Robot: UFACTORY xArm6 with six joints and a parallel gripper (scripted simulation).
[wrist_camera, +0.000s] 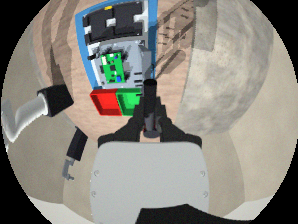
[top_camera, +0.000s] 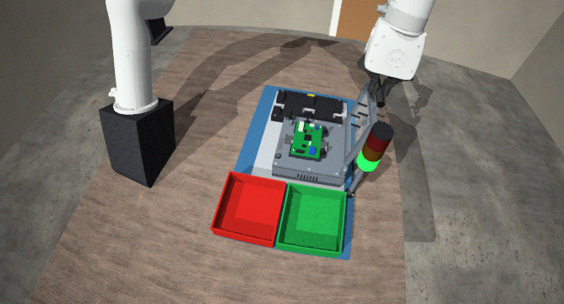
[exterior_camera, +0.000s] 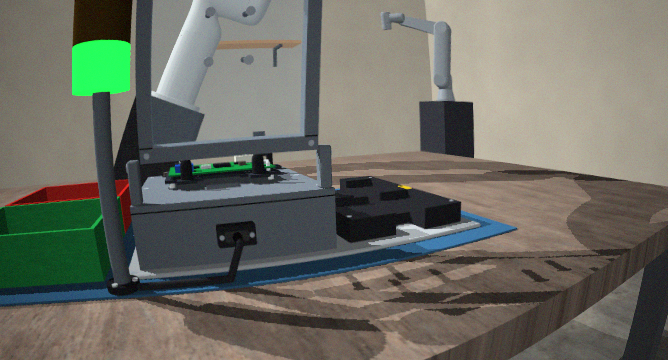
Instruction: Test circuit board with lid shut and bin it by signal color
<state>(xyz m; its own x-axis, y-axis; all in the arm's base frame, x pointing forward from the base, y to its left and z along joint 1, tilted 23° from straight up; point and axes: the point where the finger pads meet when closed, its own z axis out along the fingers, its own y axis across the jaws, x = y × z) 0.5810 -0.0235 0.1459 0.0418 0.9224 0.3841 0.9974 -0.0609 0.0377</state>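
Right now my hand is 13 cm past the green circuit board, 1 cm to the right of it and 20 cm above it. From my hand the other things lie so: plate: 12 cm behind, 1 cm to the left, 20 cm below; clear lid: 2 cm behind, 9 cm below; green bin: 9 cm behind, 20 cm to the right, 26 cm below.
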